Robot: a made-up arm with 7 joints. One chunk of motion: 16 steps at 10 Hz.
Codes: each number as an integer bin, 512 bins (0 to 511) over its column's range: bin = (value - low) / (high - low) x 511, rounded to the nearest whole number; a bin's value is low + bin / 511 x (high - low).
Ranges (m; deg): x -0.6..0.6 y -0.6..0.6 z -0.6..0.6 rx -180..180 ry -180..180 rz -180..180
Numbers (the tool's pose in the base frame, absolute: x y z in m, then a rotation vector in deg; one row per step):
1: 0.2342 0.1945 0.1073 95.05 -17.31 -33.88
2: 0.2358 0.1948 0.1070 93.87 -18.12 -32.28
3: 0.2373 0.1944 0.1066 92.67 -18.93 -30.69
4: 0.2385 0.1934 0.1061 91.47 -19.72 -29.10
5: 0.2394 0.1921 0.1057 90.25 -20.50 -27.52
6: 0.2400 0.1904 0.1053 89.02 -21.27 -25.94
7: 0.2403 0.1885 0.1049 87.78 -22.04 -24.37
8: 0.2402 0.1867 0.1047 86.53 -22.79 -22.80
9: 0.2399 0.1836 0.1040 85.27 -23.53 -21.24
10: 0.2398 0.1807 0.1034 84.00 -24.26 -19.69
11: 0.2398 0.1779 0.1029 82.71 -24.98 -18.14
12: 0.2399 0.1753 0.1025 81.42 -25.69 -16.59
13: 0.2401 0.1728 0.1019 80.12 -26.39 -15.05
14: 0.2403 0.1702 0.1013 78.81 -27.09 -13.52
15: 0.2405 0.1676 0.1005 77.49 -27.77 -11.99
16: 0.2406 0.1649 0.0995 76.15 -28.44 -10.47
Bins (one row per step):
1: 355 338 301 390 231 207
2: 356 338 301 389 230 210
3: 357 338 301 387 229 212
4: 357 338 301 385 228 214
5: 357 337 301 384 226 216
6: 358 337 300 382 225 219
7: 358 336 300 380 224 221
8: 358 335 300 378 223 223
9: 358 334 300 377 222 225
10: 358 332 300 375 221 228
11: 358 331 299 373 220 230
12: 358 330 299 371 219 232
13: 358 329 299 369 218 234
14: 358 328 299 367 217 236
15: 358 327 298 365 216 238
16: 358 326 298 364 215 241

